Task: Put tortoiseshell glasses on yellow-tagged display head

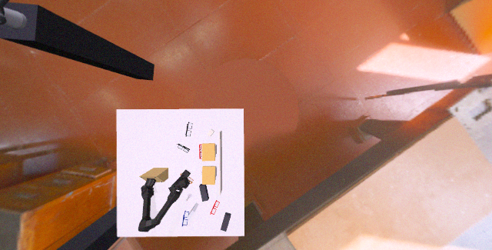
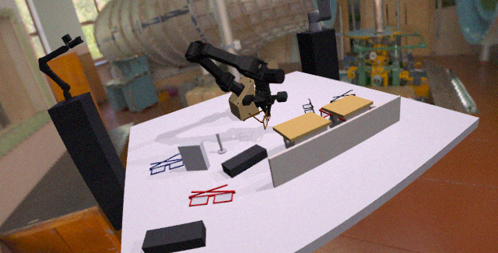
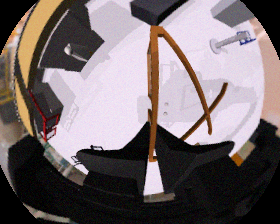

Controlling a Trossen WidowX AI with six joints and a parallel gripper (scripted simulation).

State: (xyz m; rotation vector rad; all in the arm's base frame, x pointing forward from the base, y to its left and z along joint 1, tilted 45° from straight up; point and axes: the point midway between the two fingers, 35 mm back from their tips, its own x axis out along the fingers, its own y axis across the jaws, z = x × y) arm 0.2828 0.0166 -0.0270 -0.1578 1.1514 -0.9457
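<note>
My gripper tip is now 4 cm short of the pin stand, 23 cm to the left of it and 4 cm above it. Round my gripper tip: grey block: 10 cm ahead, 35 cm to the right, 1 cm below; display head: 21 cm ahead, 3 cm to the left, 1 cm below; grey wall panel: 33 cm ahead, 16 cm to the left, 1 cm below.
</note>
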